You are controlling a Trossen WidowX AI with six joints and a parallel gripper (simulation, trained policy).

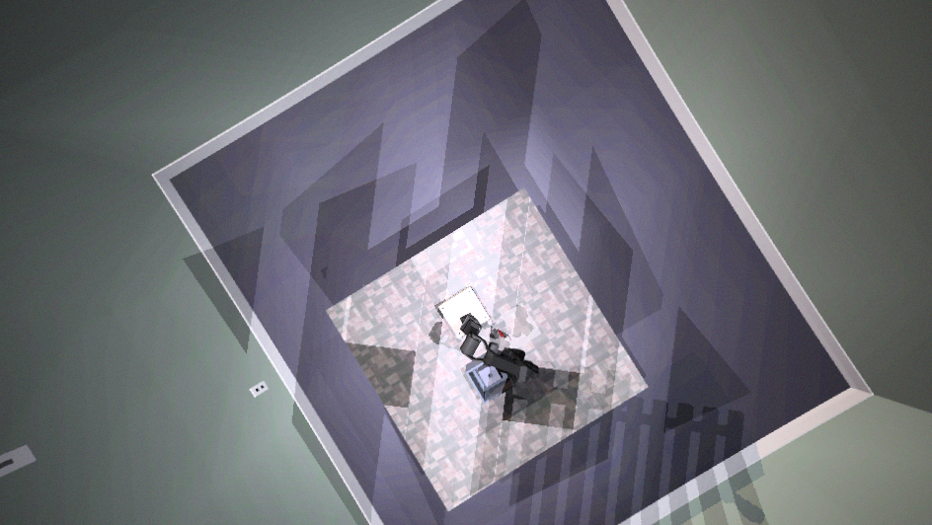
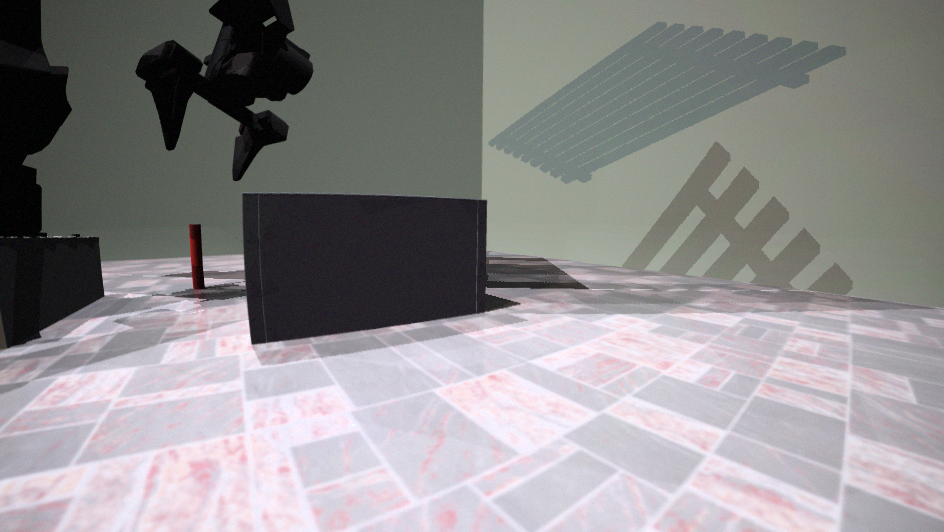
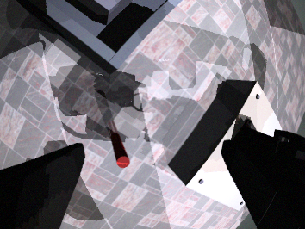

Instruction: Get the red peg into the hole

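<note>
My gripper tip is now 11 cm above the red peg, 4 cm to the right of it and 2 cm past it. The rest, counted from my gripper tip: grey plate 15 cm ahead, 11 cm to the right, 10 cm below; dark box 15 cm ahead, 12 cm below, 11 cm to the right.
</note>
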